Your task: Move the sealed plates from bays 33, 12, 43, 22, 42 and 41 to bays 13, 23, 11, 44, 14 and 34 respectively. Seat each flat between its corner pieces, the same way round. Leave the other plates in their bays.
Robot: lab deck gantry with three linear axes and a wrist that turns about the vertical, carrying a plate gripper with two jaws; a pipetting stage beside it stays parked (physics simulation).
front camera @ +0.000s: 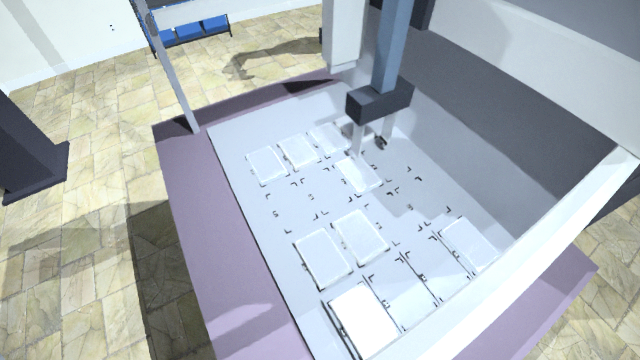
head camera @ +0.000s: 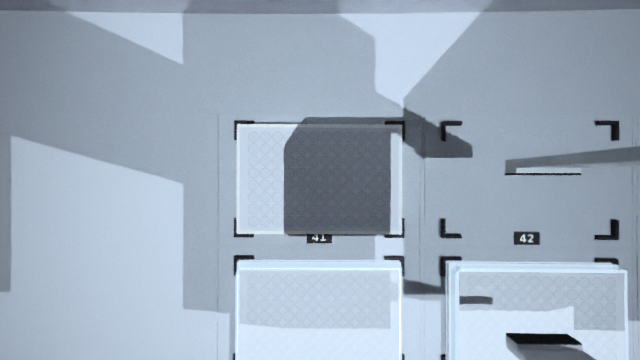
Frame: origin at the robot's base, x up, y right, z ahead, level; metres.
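Where they show: gripper, between the fingertips: [front camera: 370, 147] [head camera: 535, 253]; robot's base, origin of its link: [front camera: 244, 157].
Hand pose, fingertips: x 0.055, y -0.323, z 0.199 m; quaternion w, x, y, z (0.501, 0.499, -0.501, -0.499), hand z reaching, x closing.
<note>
Each offset is from my fingertips to the top centre of the thing. "spot": to the spot under its first point.
The plate in bay 41 {spot: dz -0.171, dx -0.041, dy -0.045 m} [head camera: 265, 180] lies flat between its corner pieces, partly shaded. My gripper [front camera: 370, 148] [head camera: 544, 255] is open and empty, its jaws raised above bays 42 and 32. Bay 42 {spot: dz +0.036, dx -0.055, dy -0.024 m} [head camera: 530, 205] is empty, and so is bay 34 {spot: dz +0.361, dx -0.040, dy +0.056 m} [front camera: 440, 265]. In the front view, plates sit in bay 11 {spot: dz -0.121, dx -0.041, dy +0.276 m} [front camera: 267, 165], bay 13 {spot: dz +0.202, dx -0.041, dy +0.278 m} [front camera: 323, 257], bay 23 {spot: dz +0.202, dx -0.041, dy +0.173 m} [front camera: 360, 236], bay 14 {spot: dz +0.364, dx -0.026, dy +0.279 m} [front camera: 364, 320] and bay 44 {spot: dz +0.362, dx -0.026, dy -0.033 m} [front camera: 468, 244]. Bay 41 is mostly hidden behind the gripper there.
Other plates sit in bay 21 {spot: dz -0.124, dx -0.041, dy +0.172 m} [front camera: 298, 151], bay 31 {spot: dz -0.125, dx -0.041, dy +0.060 m} [front camera: 329, 138] [head camera: 320, 305] and bay 32 {spot: dz +0.040, dx -0.041, dy +0.068 m} [front camera: 357, 174] [head camera: 525, 320]. Bay 31 borders bay 41, and one jaw hangs over the plate in bay 32. The pale pipetting stage [front camera: 342, 35] stands beside the gripper's column.
</note>
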